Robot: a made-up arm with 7 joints. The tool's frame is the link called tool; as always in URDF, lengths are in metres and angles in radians. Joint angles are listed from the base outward.
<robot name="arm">
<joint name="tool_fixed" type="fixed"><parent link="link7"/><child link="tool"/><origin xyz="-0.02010 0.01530 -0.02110" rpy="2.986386 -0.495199 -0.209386"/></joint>
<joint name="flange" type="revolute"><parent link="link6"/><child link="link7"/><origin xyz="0.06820 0.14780 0.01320" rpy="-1.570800 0.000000 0.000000"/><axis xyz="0 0 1"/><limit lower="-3.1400" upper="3.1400"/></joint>
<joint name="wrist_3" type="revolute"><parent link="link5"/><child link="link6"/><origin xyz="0.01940 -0.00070 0.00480" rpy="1.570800 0.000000 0.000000"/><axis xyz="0 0 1"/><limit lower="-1.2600" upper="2.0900"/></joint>
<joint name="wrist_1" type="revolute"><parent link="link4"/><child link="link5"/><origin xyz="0.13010 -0.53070 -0.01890" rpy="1.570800 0.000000 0.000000"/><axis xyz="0 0 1"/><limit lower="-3.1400" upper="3.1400"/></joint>
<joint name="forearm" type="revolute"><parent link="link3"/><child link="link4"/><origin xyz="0.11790 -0.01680 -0.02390" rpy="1.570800 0.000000 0.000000"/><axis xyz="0 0 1"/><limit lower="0.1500" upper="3.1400"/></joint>
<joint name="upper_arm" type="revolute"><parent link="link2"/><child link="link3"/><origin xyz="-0.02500 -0.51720 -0.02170" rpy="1.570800 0.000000 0.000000"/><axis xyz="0 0 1"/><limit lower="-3.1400" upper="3.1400"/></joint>
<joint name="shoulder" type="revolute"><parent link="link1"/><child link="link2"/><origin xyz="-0.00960 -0.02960 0.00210" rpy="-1.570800 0.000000 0.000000"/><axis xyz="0 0 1"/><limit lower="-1.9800" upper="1.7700"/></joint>
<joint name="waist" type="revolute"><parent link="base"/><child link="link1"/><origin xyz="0.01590 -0.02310 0.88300" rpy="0.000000 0.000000 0.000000"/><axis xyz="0 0 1"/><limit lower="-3.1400" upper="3.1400"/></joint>
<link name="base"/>
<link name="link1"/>
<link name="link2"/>
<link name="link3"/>
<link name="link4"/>
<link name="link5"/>
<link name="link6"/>
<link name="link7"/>
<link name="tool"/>
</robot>
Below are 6 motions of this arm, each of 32 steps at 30 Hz.
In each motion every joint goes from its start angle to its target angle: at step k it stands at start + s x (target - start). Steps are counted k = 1, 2, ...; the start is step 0. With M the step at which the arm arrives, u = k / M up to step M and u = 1 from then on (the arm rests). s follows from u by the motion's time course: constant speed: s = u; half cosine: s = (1 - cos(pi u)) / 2; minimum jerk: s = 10 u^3 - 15 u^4 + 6 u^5.
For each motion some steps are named. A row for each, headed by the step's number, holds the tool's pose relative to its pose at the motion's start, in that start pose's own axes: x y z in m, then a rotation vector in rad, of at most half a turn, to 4 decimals.
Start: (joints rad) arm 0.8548 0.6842 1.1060 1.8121 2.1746 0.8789 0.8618
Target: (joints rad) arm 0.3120 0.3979 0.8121 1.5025 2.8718 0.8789 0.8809
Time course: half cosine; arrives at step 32
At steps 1, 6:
1: -0.0008 0.0007 0.0005 0.0016 -0.0002 0.0011
6: -0.0304 0.0230 0.0192 0.0565 -0.0041 0.0386

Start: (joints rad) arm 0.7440 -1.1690 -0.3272 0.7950 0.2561 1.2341 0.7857
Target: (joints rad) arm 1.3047 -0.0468 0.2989 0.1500 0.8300 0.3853 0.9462
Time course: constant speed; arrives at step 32
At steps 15, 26, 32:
15: 0.1237 0.1248 -0.4533 -0.2728 0.4362 -0.1244
26: 0.0295 0.0075 -0.7306 -0.5980 0.6029 -0.2700
32: -0.0432 -0.1091 -0.8024 -0.8216 0.6137 -0.3260

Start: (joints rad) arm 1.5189 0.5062 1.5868 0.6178 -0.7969 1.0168 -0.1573
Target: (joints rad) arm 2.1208 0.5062 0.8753 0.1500 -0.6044 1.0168 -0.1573
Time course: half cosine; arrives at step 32
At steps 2, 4, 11, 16, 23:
2: 0.0019 0.0026 -0.0030 0.0051 0.0027 0.0056
4: 0.0074 0.0106 -0.0118 0.0202 0.0109 0.0222
11: 0.0413 0.0783 -0.0785 0.1399 0.0827 0.1506
16: 0.0578 0.1551 -0.1412 0.2634 0.1693 0.2757
23: 0.0498 0.2607 -0.2112 0.4279 0.3036 0.4262

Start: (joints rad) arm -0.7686 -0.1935 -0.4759 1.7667 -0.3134 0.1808 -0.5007
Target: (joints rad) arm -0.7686 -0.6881 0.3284 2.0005 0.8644 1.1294 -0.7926
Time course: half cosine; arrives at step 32
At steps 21, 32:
21: 0.0363 -0.1517 0.5340 0.9002 -0.6857 -0.0578
32: -0.0503 -0.1873 0.7837 1.1310 -1.1094 0.1890

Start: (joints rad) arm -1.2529 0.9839 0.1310 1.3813 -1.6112 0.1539 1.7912
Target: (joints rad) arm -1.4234 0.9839 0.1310 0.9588 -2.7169 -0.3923 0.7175
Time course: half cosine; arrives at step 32
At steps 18, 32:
18: -0.1842 -0.0523 -0.0857 -0.1643 -0.0739 1.2686
32: -0.3237 -0.0905 -0.1080 -0.0424 -0.2573 2.1083

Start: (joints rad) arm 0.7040 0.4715 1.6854 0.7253 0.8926 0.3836 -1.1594
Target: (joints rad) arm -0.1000 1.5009 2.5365 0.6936 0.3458 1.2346 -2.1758
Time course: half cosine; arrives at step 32
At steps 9, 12, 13, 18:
9: 0.0071 0.0172 0.0656 0.0544 -0.1844 0.3162
12: 0.0012 0.0298 0.1312 0.0326 -0.3373 0.5355
13: -0.0042 0.0349 0.1585 0.0118 -0.3952 0.6160
18: -0.0673 0.0715 0.3163 -0.2092 -0.6769 1.0352

